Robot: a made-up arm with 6 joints. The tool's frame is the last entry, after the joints. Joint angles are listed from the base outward.
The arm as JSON. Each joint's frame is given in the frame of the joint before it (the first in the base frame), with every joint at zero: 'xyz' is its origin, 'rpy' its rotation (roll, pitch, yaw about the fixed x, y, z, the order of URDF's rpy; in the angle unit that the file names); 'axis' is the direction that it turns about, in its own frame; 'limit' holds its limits. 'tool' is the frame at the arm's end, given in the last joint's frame.
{
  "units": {
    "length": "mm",
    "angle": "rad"
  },
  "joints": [
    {
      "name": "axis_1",
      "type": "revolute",
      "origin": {
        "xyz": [
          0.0,
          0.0,
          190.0
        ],
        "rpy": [
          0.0,
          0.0,
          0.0
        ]
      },
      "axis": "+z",
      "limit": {
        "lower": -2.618,
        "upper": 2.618
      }
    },
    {
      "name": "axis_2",
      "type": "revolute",
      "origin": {
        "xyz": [
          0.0,
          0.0,
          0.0
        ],
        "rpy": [
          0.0,
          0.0,
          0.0
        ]
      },
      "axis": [
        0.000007,
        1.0,
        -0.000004
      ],
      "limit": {
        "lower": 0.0,
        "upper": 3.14
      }
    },
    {
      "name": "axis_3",
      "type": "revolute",
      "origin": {
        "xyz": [
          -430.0,
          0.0,
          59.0
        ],
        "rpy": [
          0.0,
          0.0,
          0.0
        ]
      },
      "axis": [
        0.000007,
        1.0,
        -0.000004
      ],
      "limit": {
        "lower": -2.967,
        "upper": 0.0
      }
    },
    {
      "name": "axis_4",
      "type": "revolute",
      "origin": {
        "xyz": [
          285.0,
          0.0,
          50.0
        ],
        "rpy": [
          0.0,
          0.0,
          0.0
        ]
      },
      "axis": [
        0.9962,
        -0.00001,
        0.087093
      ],
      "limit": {
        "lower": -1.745,
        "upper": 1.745
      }
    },
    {
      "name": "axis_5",
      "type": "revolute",
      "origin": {
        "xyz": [
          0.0,
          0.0,
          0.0
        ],
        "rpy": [
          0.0,
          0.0,
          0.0
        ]
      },
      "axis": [
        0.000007,
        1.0,
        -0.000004
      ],
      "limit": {
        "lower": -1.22,
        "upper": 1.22
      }
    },
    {
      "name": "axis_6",
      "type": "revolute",
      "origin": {
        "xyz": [
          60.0,
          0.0,
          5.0
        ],
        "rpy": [
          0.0,
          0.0,
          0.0
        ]
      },
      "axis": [
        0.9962,
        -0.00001,
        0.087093
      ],
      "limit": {
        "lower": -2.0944,
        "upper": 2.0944
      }
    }
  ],
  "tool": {
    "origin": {
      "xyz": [
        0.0,
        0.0,
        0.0
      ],
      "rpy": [
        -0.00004,
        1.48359,
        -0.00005
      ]
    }
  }
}
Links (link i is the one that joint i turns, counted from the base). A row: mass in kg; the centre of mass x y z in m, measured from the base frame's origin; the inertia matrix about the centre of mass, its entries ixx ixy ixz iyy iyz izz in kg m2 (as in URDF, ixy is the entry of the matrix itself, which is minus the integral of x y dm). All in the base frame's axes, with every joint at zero. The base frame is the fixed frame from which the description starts. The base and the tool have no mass.
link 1: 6.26; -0.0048 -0.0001 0.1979; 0.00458 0 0 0.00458 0 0.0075
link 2: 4.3; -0.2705 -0.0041 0.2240; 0.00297 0 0.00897 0.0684 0 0.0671
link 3: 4.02; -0.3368 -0.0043 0.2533; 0.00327 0 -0.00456 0.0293 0 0.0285
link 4: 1.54; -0.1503 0.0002 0.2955; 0.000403 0 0 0.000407 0 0.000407
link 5: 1.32; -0.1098 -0.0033 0.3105; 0.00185 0 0.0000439 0.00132 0 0.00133
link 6: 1.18; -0.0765 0.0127 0.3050; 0.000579 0 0.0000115 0.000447 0 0.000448
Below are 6 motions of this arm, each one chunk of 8 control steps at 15 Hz.
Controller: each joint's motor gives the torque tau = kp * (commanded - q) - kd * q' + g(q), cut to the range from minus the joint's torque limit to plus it. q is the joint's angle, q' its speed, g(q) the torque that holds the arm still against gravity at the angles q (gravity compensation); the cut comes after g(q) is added. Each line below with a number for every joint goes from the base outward.
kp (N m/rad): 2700 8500 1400 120 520 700
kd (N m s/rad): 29 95 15 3.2 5.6 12
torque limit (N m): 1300 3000 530 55 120 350
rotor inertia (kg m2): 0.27 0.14 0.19 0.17 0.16 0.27
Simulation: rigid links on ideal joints. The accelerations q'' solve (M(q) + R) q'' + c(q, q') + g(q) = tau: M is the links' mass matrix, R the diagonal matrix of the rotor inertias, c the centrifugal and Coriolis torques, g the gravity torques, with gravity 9.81 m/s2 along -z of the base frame. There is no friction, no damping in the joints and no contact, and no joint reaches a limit. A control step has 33 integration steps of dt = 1/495 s. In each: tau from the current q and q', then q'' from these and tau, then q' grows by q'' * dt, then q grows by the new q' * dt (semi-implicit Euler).
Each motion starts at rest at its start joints. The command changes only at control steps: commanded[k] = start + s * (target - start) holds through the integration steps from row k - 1 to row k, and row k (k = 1, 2, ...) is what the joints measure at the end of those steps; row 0 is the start. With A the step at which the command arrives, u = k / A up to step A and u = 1 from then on. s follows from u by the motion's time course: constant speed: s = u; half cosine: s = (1 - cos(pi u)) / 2; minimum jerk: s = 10 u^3 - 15 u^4 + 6 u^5; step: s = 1 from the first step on.
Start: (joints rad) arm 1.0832 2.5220 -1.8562 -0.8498 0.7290 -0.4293
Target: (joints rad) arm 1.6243 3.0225 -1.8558 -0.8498 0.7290 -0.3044
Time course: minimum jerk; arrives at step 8
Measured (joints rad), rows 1 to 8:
1: 1.0934 2.5316 -1.8527 -0.8517 0.7286 -0.4269
2: 1.1508 2.5824 -1.8385 -0.8580 0.7262 -0.4141
3: 1.2655 2.6757 -1.8262 -0.8571 0.7223 -0.3905
4: 1.4010 2.7917 -1.8217 -0.8503 0.7202 -0.3612
5: 1.5211 2.9035 -1.8236 -0.8457 0.7212 -0.3334
6: 1.6021 2.9842 -1.8334 -0.8439 0.7238 -0.3135
7: 1.6311 3.0206 -1.8472 -0.8439 0.7269 -0.3047
8: 1.6241 3.0228 -1.8574 -0.8472 0.7292 -0.3043

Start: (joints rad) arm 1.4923 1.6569 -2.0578 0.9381 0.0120 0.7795
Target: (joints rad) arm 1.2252 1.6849 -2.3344 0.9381 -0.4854 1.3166
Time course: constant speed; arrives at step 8
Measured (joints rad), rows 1 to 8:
1: 1.4454 1.6586 -2.0983 0.9382 -0.0733 0.8609
2: 1.4175 1.6617 -2.1339 0.9383 -0.1280 0.9249
3: 1.3823 1.6663 -2.1651 0.9382 -0.1919 0.9928
4: 1.3496 1.6688 -2.2021 0.9385 -0.2538 1.0597
5: 1.3162 1.6727 -2.2354 0.9382 -0.3159 1.1269
6: 1.2830 1.6762 -2.2699 0.9384 -0.3780 1.1940
7: 1.2498 1.6795 -2.3048 0.9385 -0.4402 1.2611
8: 1.2166 1.6831 -2.3389 0.9384 -0.5023 1.3283

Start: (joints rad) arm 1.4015 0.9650 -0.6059 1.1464 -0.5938 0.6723
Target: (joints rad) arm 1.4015 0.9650 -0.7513 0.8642 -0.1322 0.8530
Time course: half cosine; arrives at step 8
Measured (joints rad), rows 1 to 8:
1: 1.4017 0.9651 -0.6136 1.1375 -0.5708 0.6806
2: 1.4020 0.9652 -0.6327 1.1066 -0.5120 0.7025
3: 1.4022 0.9652 -0.6582 1.0564 -0.4317 0.7334
4: 1.4023 0.9652 -0.6870 0.9995 -0.3408 0.7687
5: 1.4022 0.9651 -0.7144 0.9446 -0.2532 0.8031
6: 1.4021 0.9650 -0.7363 0.8985 -0.1823 0.8314
7: 1.4018 0.9650 -0.7496 0.8685 -0.1389 0.8492
8: 1.4015 0.9650 -0.7521 0.8594 -0.1296 0.8538

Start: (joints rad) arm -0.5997 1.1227 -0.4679 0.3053 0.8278 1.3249
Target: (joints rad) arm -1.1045 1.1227 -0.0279 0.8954 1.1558 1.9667
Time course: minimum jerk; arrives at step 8
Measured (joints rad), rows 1 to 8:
1: -0.6079 1.1226 -0.4577 0.3135 0.8349 1.3374
2: -0.6524 1.1221 -0.4066 0.3615 0.8711 1.4029
3: -0.7392 1.1214 -0.3206 0.4667 0.9337 1.5226
4: -0.8521 1.1207 -0.2169 0.6083 1.0104 1.6721
5: -0.9650 1.1206 -0.1209 0.7475 1.0829 1.8152
6: -1.0517 1.1212 -0.0546 0.8508 1.1342 1.9183
7: -1.0962 1.1221 -0.0278 0.8996 1.1558 1.9645
8: -1.1046 1.1227 -0.0284 0.9019 1.1558 1.9672

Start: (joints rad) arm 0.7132 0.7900 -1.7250 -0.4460 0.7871 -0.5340
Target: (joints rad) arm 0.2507 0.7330 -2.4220 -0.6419 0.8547 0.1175
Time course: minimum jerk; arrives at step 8
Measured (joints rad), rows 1 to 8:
1: 0.7044 0.7881 -1.7399 -0.4484 0.7880 -0.5213
2: 0.6575 0.7789 -1.8165 -0.4637 0.7928 -0.4550
3: 0.5678 0.7646 -1.9505 -0.5007 0.8035 -0.3334
4: 0.4544 0.7491 -2.1125 -0.5502 0.8186 -0.1817
5: 0.3491 0.7363 -2.2654 -0.5968 0.8345 -0.0363
6: 0.2776 0.7300 -2.3738 -0.6294 0.8471 0.0684
7: 0.2495 0.7302 -2.4207 -0.6439 0.8536 0.1153
8: 0.2512 0.7331 -2.4218 -0.6441 0.8550 0.1180

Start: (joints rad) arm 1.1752 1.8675 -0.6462 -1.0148 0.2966 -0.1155
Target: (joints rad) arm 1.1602 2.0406 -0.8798 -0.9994 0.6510 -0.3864
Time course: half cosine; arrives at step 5
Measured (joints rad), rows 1 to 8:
1: 1.1728 1.8851 -0.6773 -1.0132 0.3401 -0.1468
2: 1.1681 1.9306 -0.7455 -1.0096 0.4416 -0.2220
3: 1.1636 1.9857 -0.8175 -1.0054 0.5531 -0.3075
4: 1.1604 2.0286 -0.8702 -1.0016 0.6350 -0.3715
5: 1.1600 2.0427 -0.8827 -0.9999 0.6560 -0.3895
6: 1.1603 2.0407 -0.8790 -0.9992 0.6499 -0.3858
7: 1.1601 2.0405 -0.8801 -0.9991 0.6512 -0.3865
8: 1.1602 2.0406 -0.8797 -0.9996 0.6510 -0.3864

